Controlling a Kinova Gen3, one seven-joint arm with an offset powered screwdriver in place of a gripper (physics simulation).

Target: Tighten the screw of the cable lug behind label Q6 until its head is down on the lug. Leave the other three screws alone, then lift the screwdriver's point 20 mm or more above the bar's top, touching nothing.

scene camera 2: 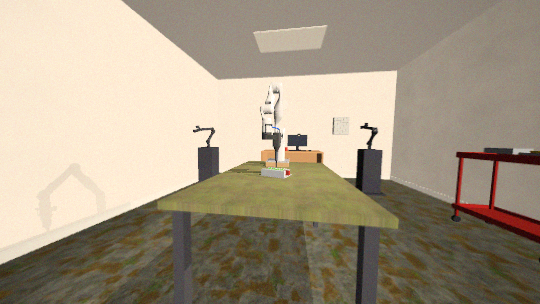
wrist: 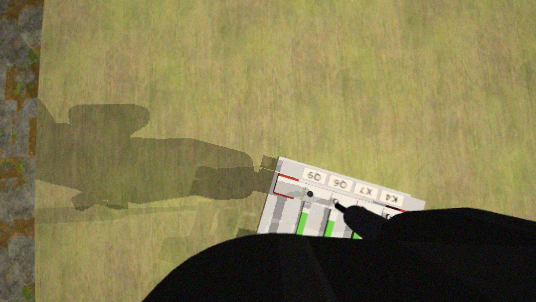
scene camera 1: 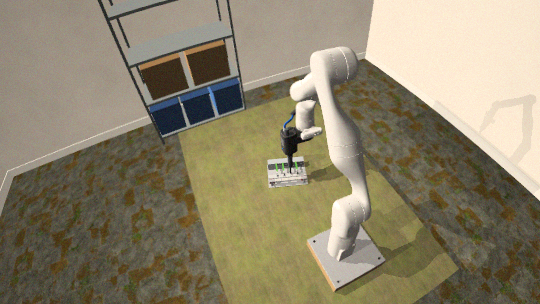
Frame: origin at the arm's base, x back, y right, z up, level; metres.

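Seen in the pictures: hand, its tool point: (scene camera 2: pixel 276 168) (wrist: pixel 334 203) (scene camera 1: pixel 290 174); arm's base, origin of its link: (scene camera 2: pixel 280 160) (scene camera 1: pixel 339 248).
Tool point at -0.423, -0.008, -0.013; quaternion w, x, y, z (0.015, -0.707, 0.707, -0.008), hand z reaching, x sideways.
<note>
Pixels of each thing's top centre, then the offset from my tool point to it, as dx, dy, dz. "spot": a spot on its surface instead. Level surfaces: height alone.
- small round screw, centre of its top: (wrist: pixel 337 202) +0.003, -0.001, +0.009
- label Q6, centre of its top: (wrist: pixel 340 183) +0.024, -0.008, +0.002
- white terminal block, centre of its top: (wrist: pixel 342 236) (scene camera 1: pixel 286 168) (scene camera 2: pixel 276 168) -0.036, -0.004, +0.009
- X7, a spot on its surface: (wrist: pixel 366 190) spot: +0.014, -0.039, +0.002
- K4, a spot on its surface: (wrist: pixel 391 197) spot: +0.004, -0.068, +0.002
- dark screw, centre of its top: (wrist: pixel 310 194) +0.014, +0.029, +0.010
- K4 screw, centre of its top: (wrist: pixel 390 217) -0.018, -0.061, +0.009
- green-brown table, height of its surface: dz -0.041
My gripper, a black powered screwdriver (scene camera 1: pixel 291 172) (scene camera 2: pixel 277 166) (wrist: pixel 336 202), points down. In the wrist view its tip is at the small round screw (wrist: pixel 334 200) behind label Q6 (wrist: pixel 340 183); contact and the head's height cannot be told. The white terminal block (scene camera 1: pixel 272 176) (scene camera 2: pixel 270 173) carries upside-down labels Q9 (wrist: pixel 314 175), X7 (wrist: pixel 366 190) and K4 (wrist: pixel 391 197) in the wrist view. A dark screw (wrist: pixel 310 194) is behind Q9. The X7 screw is hidden by the tool; the K4 screw (wrist: pixel 388 216) shows partly. The screwdriver has no fingers.
The block stands on a green-brown table (scene camera 1: pixel 225 200) (scene camera 2: pixel 280 197) (wrist: pixel 200 60). The arm's base plate (scene camera 1: pixel 322 245) is at the near right in scene camera 1. A shelf unit with bins stands beyond the table. Green strips (wrist: pixel 302 223) lie behind the screws.
</note>
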